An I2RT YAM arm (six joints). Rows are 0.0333 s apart.
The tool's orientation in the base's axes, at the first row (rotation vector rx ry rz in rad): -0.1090, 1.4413, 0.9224
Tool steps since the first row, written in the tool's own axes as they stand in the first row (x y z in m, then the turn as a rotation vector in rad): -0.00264, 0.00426, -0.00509, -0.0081, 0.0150, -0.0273; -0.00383, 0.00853, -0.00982, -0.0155, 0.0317, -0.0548; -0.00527, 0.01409, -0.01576, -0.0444, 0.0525, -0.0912; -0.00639, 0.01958, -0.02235, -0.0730, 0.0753, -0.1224; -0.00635, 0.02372, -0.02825, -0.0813, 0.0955, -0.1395; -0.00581, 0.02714, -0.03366, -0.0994, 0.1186, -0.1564
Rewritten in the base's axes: -0.00620, -0.00137, 0.00328, -0.0294, -0.0097, 0.0087; -0.01232, -0.00183, 0.00537, -0.0601, -0.0180, 0.0176; -0.02013, -0.00226, 0.00803, -0.0973, -0.0389, 0.0454; -0.02845, -0.00296, 0.01027, -0.1316, -0.0554, 0.0748; -0.03559, -0.00361, 0.01100, -0.1560, -0.0558, 0.0880; -0.04199, -0.00422, 0.01107, -0.1806, -0.0587, 0.1111
